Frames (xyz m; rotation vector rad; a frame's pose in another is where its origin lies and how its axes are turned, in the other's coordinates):
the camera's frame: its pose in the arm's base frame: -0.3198 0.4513 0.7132 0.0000 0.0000 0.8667
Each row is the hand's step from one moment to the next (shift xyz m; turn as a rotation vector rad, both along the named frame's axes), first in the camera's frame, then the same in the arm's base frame.
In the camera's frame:
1: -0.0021 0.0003 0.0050 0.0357 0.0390 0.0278
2: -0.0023 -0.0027 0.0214 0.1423 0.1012 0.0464
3: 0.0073 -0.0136 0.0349 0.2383 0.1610 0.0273
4: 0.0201 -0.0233 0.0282 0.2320 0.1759 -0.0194
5: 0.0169 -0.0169 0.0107 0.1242 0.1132 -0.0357
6: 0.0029 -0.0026 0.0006 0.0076 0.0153 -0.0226
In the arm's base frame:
1: -0.0016 -0.0014 0.0050 -0.0066 0.0525 0.0278
2: 0.0006 -0.0035 0.0214 0.0150 0.1740 0.0464
3: 0.0151 -0.0032 0.0349 0.0315 0.2859 0.0273
4: 0.0308 0.0002 0.0282 0.0161 0.2907 -0.0194
5: 0.0238 0.0019 0.0107 -0.0059 0.1679 -0.0357
6: 0.0039 0.0005 0.0006 -0.0067 0.0157 -0.0226

